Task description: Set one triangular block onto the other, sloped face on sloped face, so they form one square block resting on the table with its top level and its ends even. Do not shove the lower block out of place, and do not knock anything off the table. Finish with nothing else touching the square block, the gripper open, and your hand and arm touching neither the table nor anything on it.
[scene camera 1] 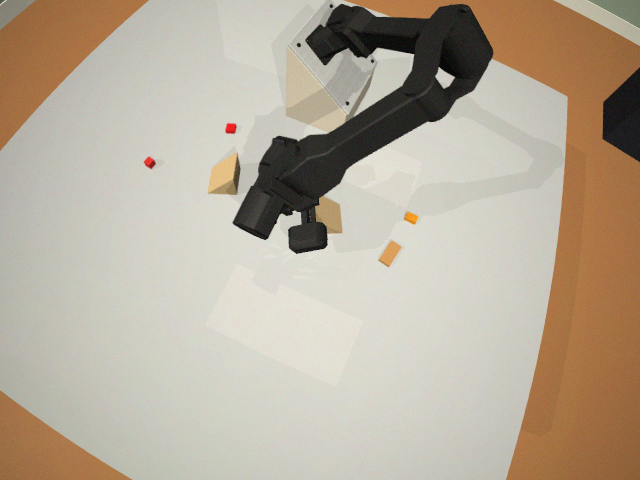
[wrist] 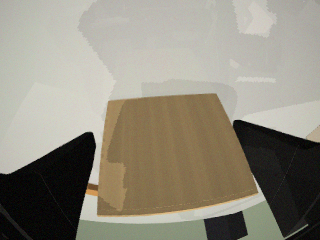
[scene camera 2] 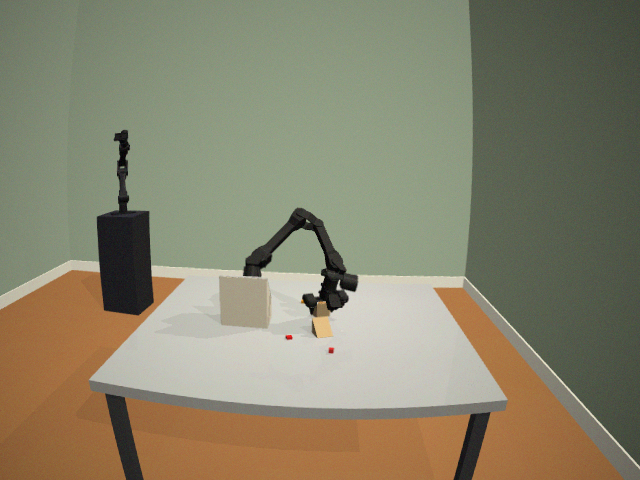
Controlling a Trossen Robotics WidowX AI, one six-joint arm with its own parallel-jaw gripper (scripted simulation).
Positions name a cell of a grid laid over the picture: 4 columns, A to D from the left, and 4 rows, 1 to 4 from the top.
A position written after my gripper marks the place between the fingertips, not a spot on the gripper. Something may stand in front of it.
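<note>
My gripper (scene camera 1: C2) is open, nothing held in it, and you'd find the gripper in the wrist view (wrist: C3) and in scene camera 2 (scene camera 2: C3) too. There's a triangular block (scene camera 1: C2) here, and another triangular block (scene camera 1: B2) as well.
</note>
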